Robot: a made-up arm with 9 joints. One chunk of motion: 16 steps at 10 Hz.
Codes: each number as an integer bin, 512 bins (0 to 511) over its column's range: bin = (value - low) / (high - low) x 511, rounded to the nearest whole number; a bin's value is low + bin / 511 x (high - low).
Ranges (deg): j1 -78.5..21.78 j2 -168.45..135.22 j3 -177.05..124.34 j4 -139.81..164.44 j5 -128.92..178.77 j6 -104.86..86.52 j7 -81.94..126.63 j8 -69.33..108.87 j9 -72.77..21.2
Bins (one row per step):
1: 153 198 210 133 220 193 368 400 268
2: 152 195 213 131 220 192 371 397 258
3: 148 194 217 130 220 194 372 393 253
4: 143 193 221 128 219 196 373 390 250
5: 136 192 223 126 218 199 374 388 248
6: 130 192 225 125 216 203 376 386 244
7: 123 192 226 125 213 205 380 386 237
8: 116 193 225 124 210 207 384 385 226
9: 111 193 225 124 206 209 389 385 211
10: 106 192 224 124 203 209 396 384 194
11: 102 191 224 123 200 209 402 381 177
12: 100 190 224 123 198 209 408 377 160
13: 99 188 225 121 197 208 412 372 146
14: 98 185 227 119 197 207 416 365 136
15: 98 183 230 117 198 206 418 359 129
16: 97 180 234 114 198 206 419 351 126
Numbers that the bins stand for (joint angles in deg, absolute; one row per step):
1: -48.47 -50.79 -53.19 -60.62 3.55 -32.58 68.26 70.16 -23.49
2: -48.67 -52.57 -51.42 -61.81 3.55 -32.95 69.49 69.12 -25.33
3: -49.46 -53.16 -49.06 -62.41 3.55 -32.20 69.90 67.72 -26.24
4: -50.44 -53.76 -46.70 -63.60 2.95 -31.45 70.30 66.67 -26.80
5: -51.81 -54.35 -45.52 -64.79 2.35 -30.33 70.71 65.98 -27.16
6: -52.99 -54.35 -44.34 -65.38 1.14 -28.83 71.53 65.28 -27.90
7: -54.36 -54.35 -43.75 -65.38 -0.67 -28.08 73.16 65.28 -29.19
8: -55.74 -53.76 -44.34 -65.98 -2.47 -27.33 74.79 64.93 -31.21
9: -56.72 -53.76 -44.34 -65.98 -4.88 -26.59 76.83 64.93 -33.97
10: -57.70 -54.35 -44.93 -65.98 -6.69 -26.59 79.69 64.58 -37.09
11: -58.48 -54.95 -44.93 -66.58 -8.49 -26.59 82.14 63.54 -40.22
12: -58.88 -55.54 -44.93 -66.58 -9.70 -26.59 84.59 62.14 -43.35
13: -59.07 -56.73 -44.34 -67.77 -10.30 -26.96 86.22 60.40 -45.92
14: -59.27 -58.51 -43.16 -68.96 -10.30 -27.33 87.85 57.96 -47.76
15: -59.27 -59.70 -41.40 -70.15 -9.70 -27.71 88.67 55.86 -49.05
16: -59.46 -61.48 -39.04 -71.93 -9.70 -27.71 89.08 53.07 -49.60

